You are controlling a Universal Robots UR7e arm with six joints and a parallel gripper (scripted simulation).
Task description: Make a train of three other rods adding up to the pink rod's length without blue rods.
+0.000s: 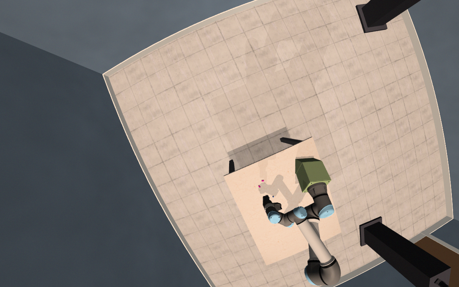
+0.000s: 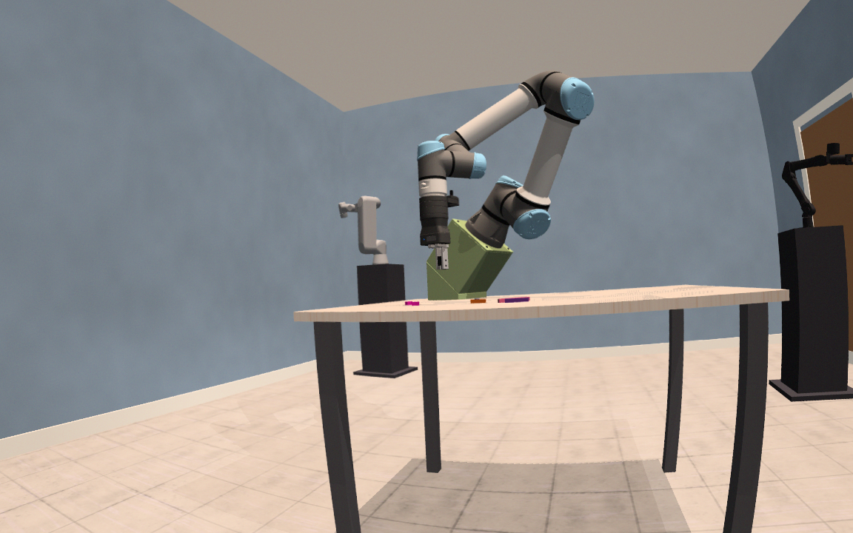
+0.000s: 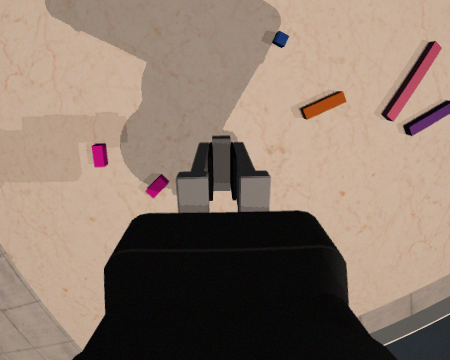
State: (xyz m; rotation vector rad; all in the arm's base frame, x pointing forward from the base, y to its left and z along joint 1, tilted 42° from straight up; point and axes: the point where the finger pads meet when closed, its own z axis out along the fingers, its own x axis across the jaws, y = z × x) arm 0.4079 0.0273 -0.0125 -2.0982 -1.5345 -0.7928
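Right now my hand is 11 cm above the orange rod, 10 cm to the right of it and 1 cm past it. The rest, counted from my hand: small blue rod (11 cm below, 7 cm to the left, 7 cm behind); grey rod (1 cm below); pink rod (19 cm to the left, 11 cm below, 1 cm behind).
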